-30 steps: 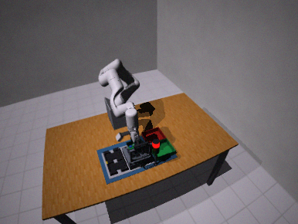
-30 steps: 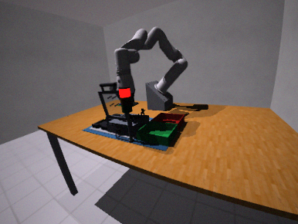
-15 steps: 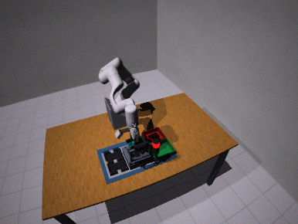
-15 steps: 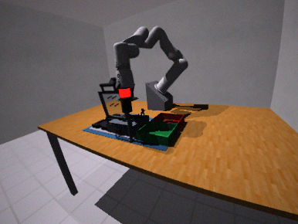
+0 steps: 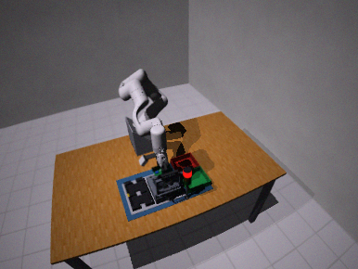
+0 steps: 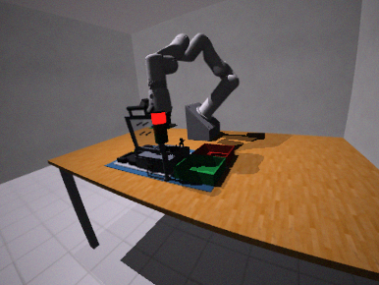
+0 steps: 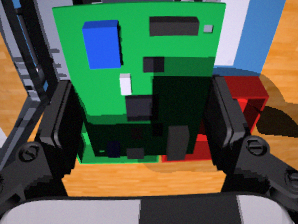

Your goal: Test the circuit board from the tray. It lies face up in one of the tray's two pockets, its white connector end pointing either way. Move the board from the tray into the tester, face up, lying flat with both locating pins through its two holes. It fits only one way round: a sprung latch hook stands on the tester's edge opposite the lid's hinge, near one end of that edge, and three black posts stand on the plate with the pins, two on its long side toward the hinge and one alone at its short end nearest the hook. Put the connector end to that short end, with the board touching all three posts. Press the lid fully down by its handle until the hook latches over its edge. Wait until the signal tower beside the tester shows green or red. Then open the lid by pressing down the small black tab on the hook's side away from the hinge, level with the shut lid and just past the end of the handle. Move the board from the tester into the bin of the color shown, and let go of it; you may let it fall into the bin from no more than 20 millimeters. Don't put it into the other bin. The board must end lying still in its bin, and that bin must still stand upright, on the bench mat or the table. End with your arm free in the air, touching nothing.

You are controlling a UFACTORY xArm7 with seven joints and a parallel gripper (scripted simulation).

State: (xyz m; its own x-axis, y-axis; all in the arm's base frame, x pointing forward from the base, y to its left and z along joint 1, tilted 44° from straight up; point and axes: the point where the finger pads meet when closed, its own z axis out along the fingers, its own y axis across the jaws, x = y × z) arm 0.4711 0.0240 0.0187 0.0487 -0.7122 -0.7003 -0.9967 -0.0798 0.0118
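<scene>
Right now my hand is 190 mm to the right of the red bin, 170 mm above it and 110 mm past it. Also, from my hand: green circuit board 10 mm below; then grey tester plate 110 mm below, 10 mm ahead; then tester lid 120 mm ahead.
</scene>
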